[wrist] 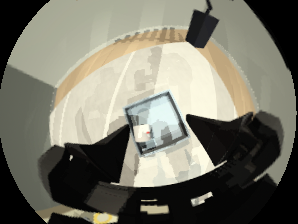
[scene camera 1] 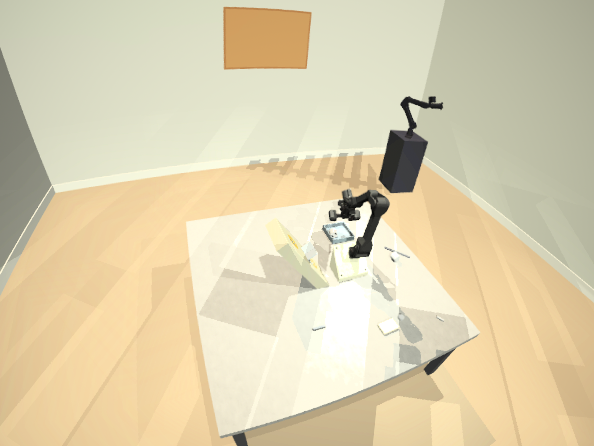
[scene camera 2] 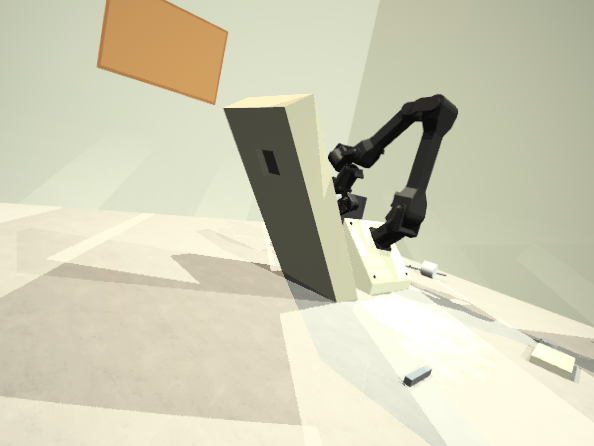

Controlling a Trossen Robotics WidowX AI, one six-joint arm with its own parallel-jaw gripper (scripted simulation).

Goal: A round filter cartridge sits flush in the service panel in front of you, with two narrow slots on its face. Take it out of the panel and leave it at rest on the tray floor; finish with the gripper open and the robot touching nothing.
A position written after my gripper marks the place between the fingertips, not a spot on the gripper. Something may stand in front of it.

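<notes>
Scene camera 1 lets me see a cream service panel (scene camera 1: 286,245). In the wrist view I find a square grey-rimmed tray (wrist: 167,124), and with it my gripper (wrist: 158,122), which is open and holds nothing.
</notes>
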